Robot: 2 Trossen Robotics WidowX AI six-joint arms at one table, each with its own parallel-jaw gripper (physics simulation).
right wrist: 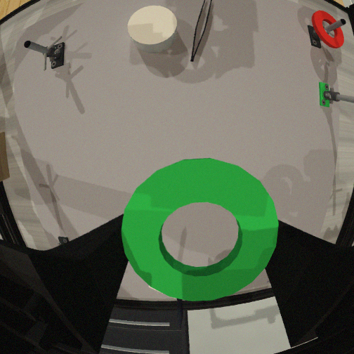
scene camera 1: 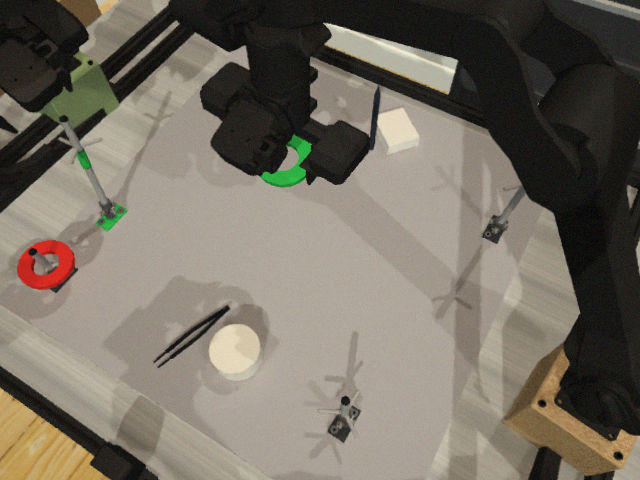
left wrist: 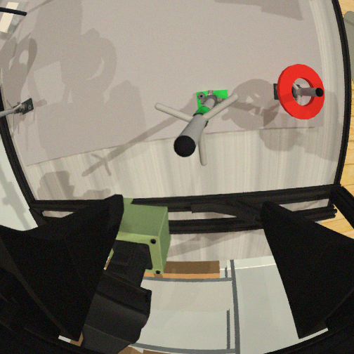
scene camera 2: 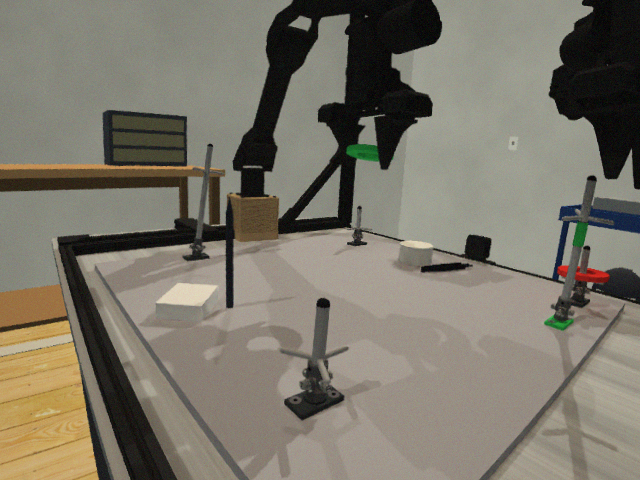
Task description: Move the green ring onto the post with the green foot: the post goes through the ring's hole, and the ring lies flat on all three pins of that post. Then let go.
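Places are measured from the left arm's base along level axes (x up, y right, z ahead), in millimetres.
Pixels of known places: left gripper, fingertip midpoint: (scene camera 1: 42,110) (scene camera 2: 626,184); right gripper, fingertip midpoint: (scene camera 1: 286,167) (scene camera 2: 367,169); right arm's base, link origin: (scene camera 1: 594,397) (scene camera 2: 252,195).
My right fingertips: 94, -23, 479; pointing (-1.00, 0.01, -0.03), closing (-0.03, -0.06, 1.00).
Behind a point stands the place of what it marks, as x, y, z.
The green ring (scene camera 1: 285,178) @[116, 1, 500] (scene camera 2: 361,152) @[118, -39, 475] (right wrist: 200,182) is held roughly level, high above the mat. My right gripper (scene camera 1: 285,169) @[94, -23, 479] (scene camera 2: 367,156) @[94, -23, 479] (right wrist: 195,219) is shut on it, one finger at each side, and its hole is free. The post with the green foot (scene camera 1: 95,180) @[0, 109, 229] (scene camera 2: 572,268) @[-5, 105, 223] (left wrist: 195,131) (right wrist: 324,95) stands well apart from the ring, leaning, with three bare pins. My left gripper (scene camera 1: 40,109) @[102, 101, 182] (scene camera 2: 625,180) @[102, 101, 182] (left wrist: 194,206) is open and empty, high up near that post's top. In scene camera 1 the right gripper's body hides part of the ring.
A red ring (scene camera 1: 24,271) @[-34, 257, 243] (scene camera 2: 594,277) @[-33, 208, 229] (left wrist: 287,102) sits on a short post near the green-footed one. Other posts (scene camera 1: 509,209) @[0, -204, 713] (scene camera 1: 344,410) @[-18, 142, 694] (scene camera 2: 320,335) @[-22, -242, 250], a thin dark upright rod (scene camera 1: 374,118) @[-9, -234, 470] (scene camera 2: 229,258) @[-19, -240, 464], a white block (scene camera 1: 397,128) @[-64, -284, 487], a cream cylinder (scene camera 1: 234,350) @[-49, 164, 536] and tweezers (scene camera 1: 191,335) @[-81, 181, 461] are around.
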